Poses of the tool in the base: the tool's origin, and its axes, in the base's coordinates. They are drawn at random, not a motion.
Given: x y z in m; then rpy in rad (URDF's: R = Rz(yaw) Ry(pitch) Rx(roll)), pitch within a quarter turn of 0, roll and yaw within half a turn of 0.
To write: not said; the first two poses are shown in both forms.
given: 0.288, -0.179, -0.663, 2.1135, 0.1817, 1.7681
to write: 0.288, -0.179, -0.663, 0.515, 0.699, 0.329, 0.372
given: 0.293, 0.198, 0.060, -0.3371, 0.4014, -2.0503
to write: 0.293, 0.198, 0.060, 0.083, 0.243, -0.808, 0.530
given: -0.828, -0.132, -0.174, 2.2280, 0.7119, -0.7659
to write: -0.828, -0.132, -0.174, 0.838, -0.172, -0.445, 0.267
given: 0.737, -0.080, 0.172, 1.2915, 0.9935, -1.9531
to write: 0.737, -0.080, 0.172, 0.612, -0.225, -0.742, 0.155
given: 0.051, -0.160, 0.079, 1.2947, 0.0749, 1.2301
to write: 0.051, -0.160, 0.079, 0.475, 0.372, 0.441, 0.664
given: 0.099, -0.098, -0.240, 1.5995, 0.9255, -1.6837
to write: 0.099, -0.098, -0.240, 0.660, -0.271, -0.678, 0.177
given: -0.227, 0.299, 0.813, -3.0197, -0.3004, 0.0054
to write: -0.227, 0.299, 0.813, -0.987, -0.012, -0.149, 0.061
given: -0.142, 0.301, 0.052, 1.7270, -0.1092, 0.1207
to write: -0.142, 0.301, 0.052, 0.760, 0.010, 0.081, 0.645
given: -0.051, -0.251, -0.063, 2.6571, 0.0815, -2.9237
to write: -0.051, -0.251, -0.063, -0.115, 0.963, 0.243, 0.013
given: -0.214, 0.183, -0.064, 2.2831, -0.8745, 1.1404
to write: -0.214, 0.183, -0.064, 0.789, 0.296, 0.528, 0.110
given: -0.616, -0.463, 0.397, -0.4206, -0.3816, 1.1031
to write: -0.616, -0.463, 0.397, -0.077, -0.265, 0.469, 0.839
